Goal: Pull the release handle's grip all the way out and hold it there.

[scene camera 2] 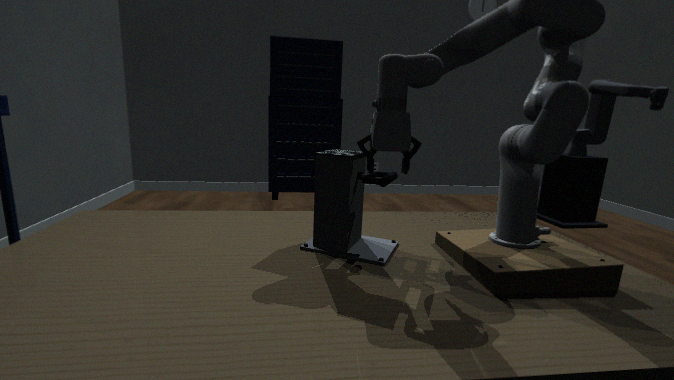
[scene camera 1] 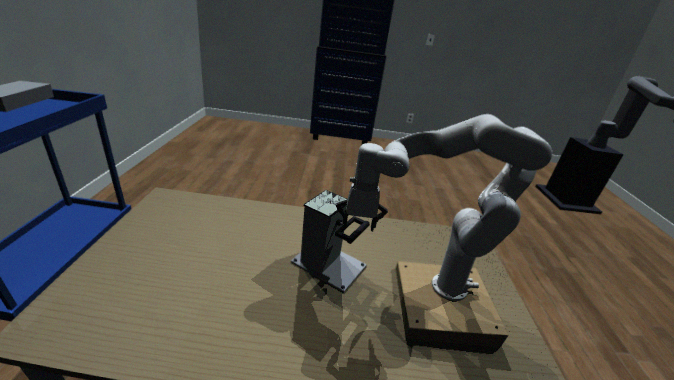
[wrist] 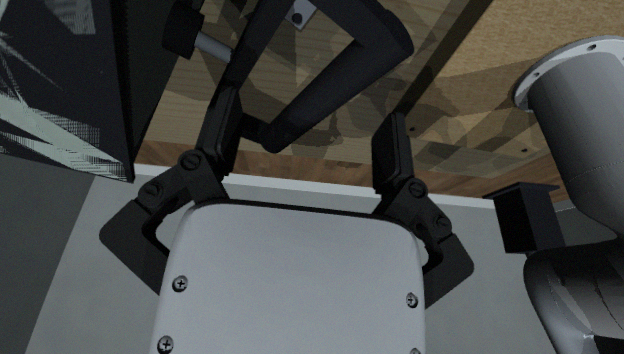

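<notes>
The release handle is a dark upright post on a pale base plate. Its black loop-shaped grip sticks out from the side facing the arm's base. In the wrist view a short pale rod shows between a black collar on the post and the grip. My gripper is open and points down, its tips about level with or just above the grip. One finger is near the grip's inner side, the other beyond its outer bar. Whether they touch is unclear.
The arm's base stands on a wooden block to the right on the table. A blue cart is at the left. A dark cabinet and a second arm on a black pedestal stand behind.
</notes>
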